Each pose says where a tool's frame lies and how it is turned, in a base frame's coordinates. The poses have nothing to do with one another.
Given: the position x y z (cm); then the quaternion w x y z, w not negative.
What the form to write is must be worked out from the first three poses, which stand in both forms.
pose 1, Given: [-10.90, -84.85, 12.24, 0.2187, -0.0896, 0.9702, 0.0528]
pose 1, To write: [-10.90, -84.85, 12.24, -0.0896, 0.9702, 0.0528, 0.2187]
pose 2, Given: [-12.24, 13.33, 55.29, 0.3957, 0.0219, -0.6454, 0.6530]
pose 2, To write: [-12.24, 13.33, 55.29, 0.0219, -0.6454, 0.6530, 0.3957]
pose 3, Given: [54.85, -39.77, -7.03, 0.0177, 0.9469, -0.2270, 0.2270]
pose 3, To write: [54.85, -39.77, -7.03, 0.9469, -0.2270, 0.2270, 0.0177]
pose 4, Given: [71.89, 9.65, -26.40, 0.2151, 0.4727, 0.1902, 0.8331]
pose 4, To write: [71.89, 9.65, -26.40, 0.4727, 0.1902, 0.8331, 0.2151]
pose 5, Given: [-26.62, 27.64, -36.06, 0.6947, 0.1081, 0.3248, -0.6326]
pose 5, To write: [-26.62, 27.64, -36.06, 0.1081, 0.3248, -0.6326, 0.6947]
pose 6, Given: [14.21, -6.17, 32.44, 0.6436, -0.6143, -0.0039, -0.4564]
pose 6, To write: [14.21, -6.17, 32.44, -0.6143, -0.0039, -0.4564, 0.6436]
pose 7, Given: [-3.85, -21.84, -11.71, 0.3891, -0.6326, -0.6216, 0.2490]
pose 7, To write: [-3.85, -21.84, -11.71, -0.6326, -0.6216, 0.2490, 0.3891]
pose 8, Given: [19.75, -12.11, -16.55, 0.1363, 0.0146, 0.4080, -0.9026]
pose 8, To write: [19.75, -12.11, -16.55, 0.0146, 0.4080, -0.9026, 0.1363]
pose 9, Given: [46.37, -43.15, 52.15, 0.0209, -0.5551, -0.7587, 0.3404]
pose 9, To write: [46.37, -43.15, 52.15, -0.5551, -0.7587, 0.3404, 0.0209]
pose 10, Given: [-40.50, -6.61, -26.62, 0.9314, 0.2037, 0.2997, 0.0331]
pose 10, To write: [-40.50, -6.61, -26.62, 0.2037, 0.2997, 0.0331, 0.9314]
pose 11, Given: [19.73, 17.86, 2.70, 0.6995, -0.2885, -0.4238, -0.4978]
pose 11, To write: [19.73, 17.86, 2.70, -0.2885, -0.4238, -0.4978, 0.6995]
